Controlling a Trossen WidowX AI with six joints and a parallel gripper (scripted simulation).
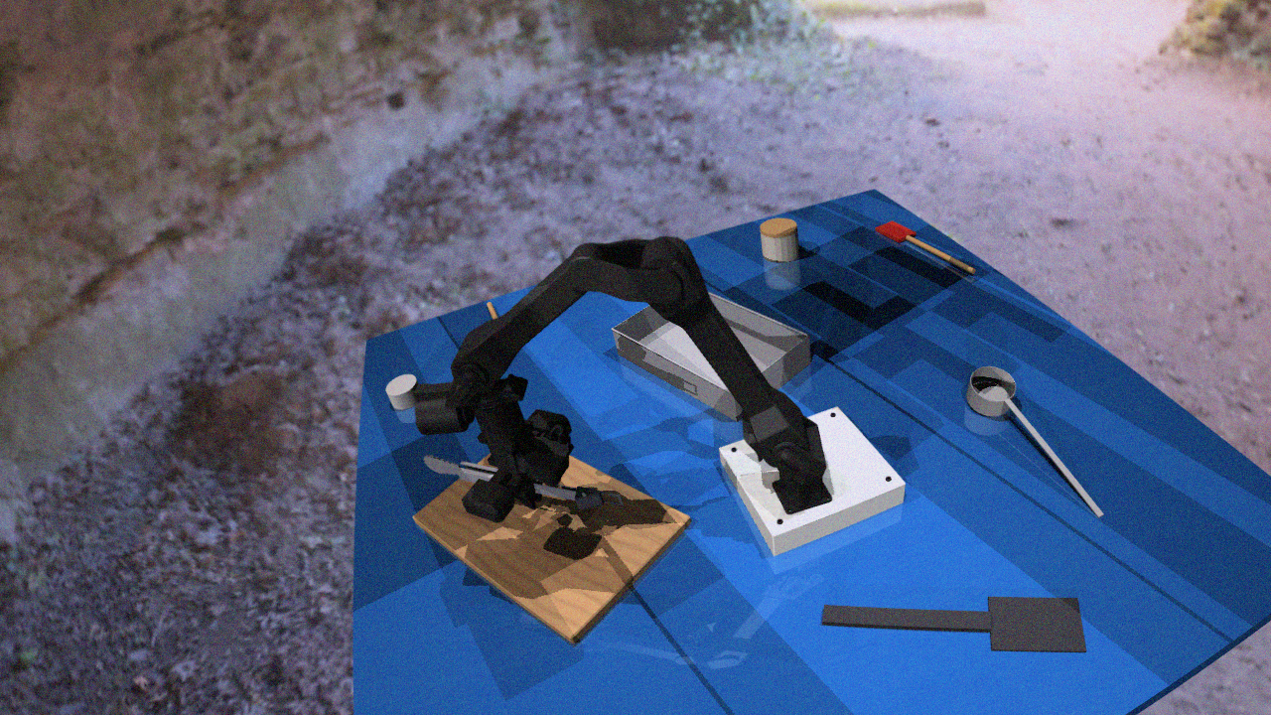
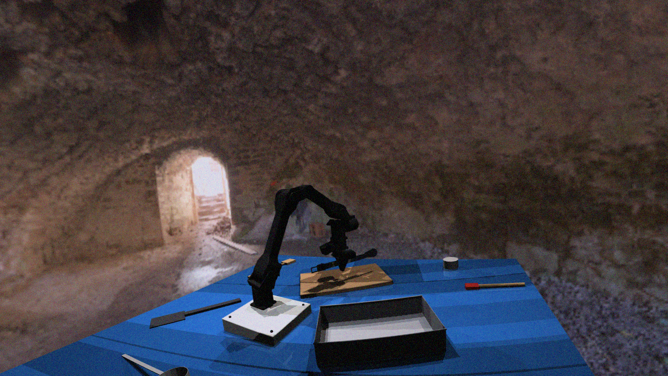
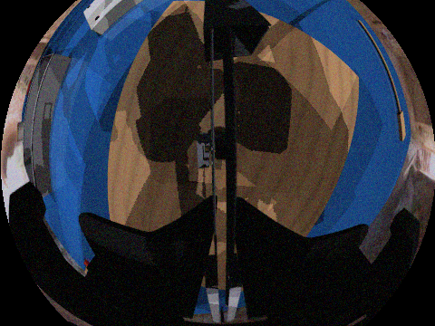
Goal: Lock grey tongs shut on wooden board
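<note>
The wooden board lies 40 mm below my gripper tip. From my gripper tip the other things lie so: white cylinder (410 mm ahead, 240 mm to the left, 30 mm below); then black spatula (480 mm to the right, 360 mm behind, 40 mm below); then roasting tin (330 mm to the right, 280 mm ahead, 20 mm below).
</note>
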